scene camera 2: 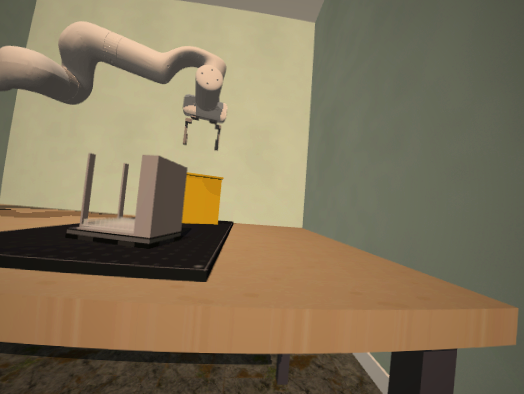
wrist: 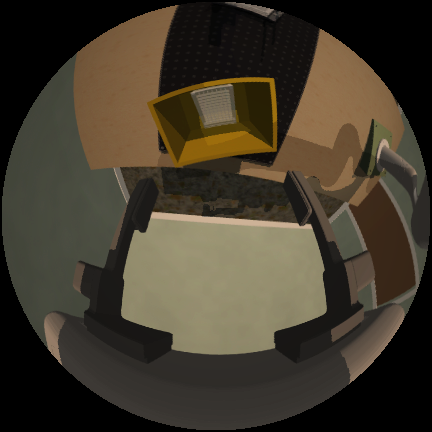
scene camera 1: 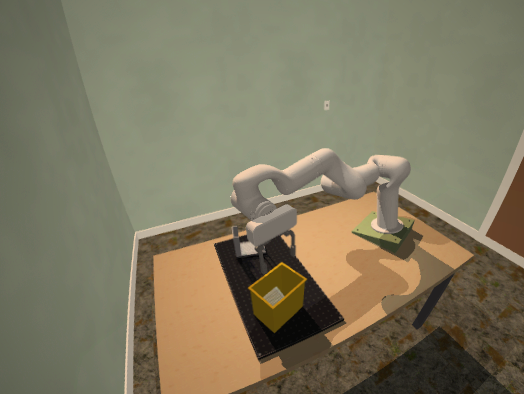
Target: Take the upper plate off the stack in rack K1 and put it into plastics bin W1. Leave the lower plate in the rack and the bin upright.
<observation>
I see my gripper [scene camera 1: 279, 263], a yellow plastics bin W1 [scene camera 1: 291, 284] and a plate [wrist: 215, 104].
The yellow plastics bin W1 shows as well in scene camera 2 [scene camera 2: 202, 192] and in the wrist view [wrist: 187, 141]. My gripper shows as well in scene camera 2 [scene camera 2: 200, 147] and in the wrist view [wrist: 219, 177].
</observation>
